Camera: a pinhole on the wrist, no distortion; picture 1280 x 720 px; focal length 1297.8 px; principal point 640.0 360.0 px. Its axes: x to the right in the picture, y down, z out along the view. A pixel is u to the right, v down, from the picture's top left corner.
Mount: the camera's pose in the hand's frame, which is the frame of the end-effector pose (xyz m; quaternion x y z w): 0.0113 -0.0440 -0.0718 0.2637 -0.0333 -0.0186 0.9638
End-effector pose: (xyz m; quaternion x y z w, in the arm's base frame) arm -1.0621 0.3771 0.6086 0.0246 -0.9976 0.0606 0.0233
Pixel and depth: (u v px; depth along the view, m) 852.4 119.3 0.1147
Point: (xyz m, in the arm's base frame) -1.0776 0.2536 0.6075
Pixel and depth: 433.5 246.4 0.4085
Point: -0.9746 0.0735 0.3827
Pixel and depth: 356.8 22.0 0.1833
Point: -1.0126 0.1975 0.5689
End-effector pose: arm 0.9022 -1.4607 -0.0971 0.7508 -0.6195 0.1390 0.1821
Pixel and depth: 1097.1 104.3 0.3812
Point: 1.2240 -1.6111 -0.2792
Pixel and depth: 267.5 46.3 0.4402
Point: 1.2144 -1.3802 -0.4169
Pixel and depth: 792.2 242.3 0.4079
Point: 1.1830 -1.5549 -0.3484
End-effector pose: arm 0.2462 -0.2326 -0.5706 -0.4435 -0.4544 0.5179 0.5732
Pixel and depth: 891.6 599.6 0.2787
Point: 0.0831 -0.1899 -0.3888
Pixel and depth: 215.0 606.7 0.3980
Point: -0.0236 -0.3797 -0.3511
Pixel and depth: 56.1 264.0 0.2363
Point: 0.1594 -0.3525 -0.3854
